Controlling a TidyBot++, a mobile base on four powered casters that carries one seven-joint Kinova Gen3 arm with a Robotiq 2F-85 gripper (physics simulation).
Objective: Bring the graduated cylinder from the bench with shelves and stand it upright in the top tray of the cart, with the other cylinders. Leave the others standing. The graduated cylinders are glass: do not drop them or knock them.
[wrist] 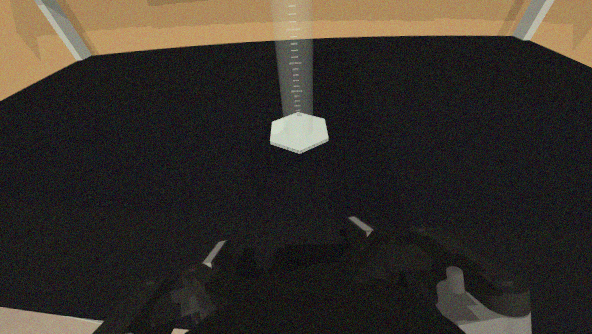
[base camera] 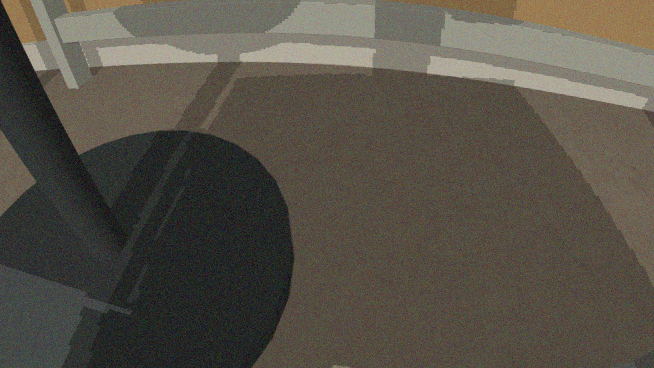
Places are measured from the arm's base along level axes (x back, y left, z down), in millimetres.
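Pixels of known places: gripper, fingertip midpoint: (wrist: pixel 290 241).
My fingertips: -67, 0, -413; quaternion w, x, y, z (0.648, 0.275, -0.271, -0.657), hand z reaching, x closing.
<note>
Behind a point stands the place of what it marks, as x, y, z.
The graduated cylinder (wrist: pixel 296 75) {-238, -35, -463} stands upright on the black bench top (wrist: pixel 125 150) {-280, 237, -366} in the wrist view, a clear tube with white marks on a pale six-sided foot. Its upper part is cut off by the top of the view. My gripper (wrist: pixel 290 241) {-67, 0, -413} is open, with its two fingertips apart at the bottom of the wrist view. The cylinder's foot lies beyond the fingertips, roughly in line with the space between them, and is not touched by them. The cart and the other cylinders do not show in these views.
Grey shelf uprights (wrist: pixel 65 30) {-884, 643, -460} (wrist: pixel 534 19) {-578, -800, -423} rise at the bench's back left and right. In the base camera view, a round dark stool-like base (base camera: pixel 240 210) with a slanting black post (base camera: pixel 55 130) {-338, 242, 196} stands at the left. A pale grey rail (base camera: pixel 335 21) {-705, -25, 250} crosses behind it.
</note>
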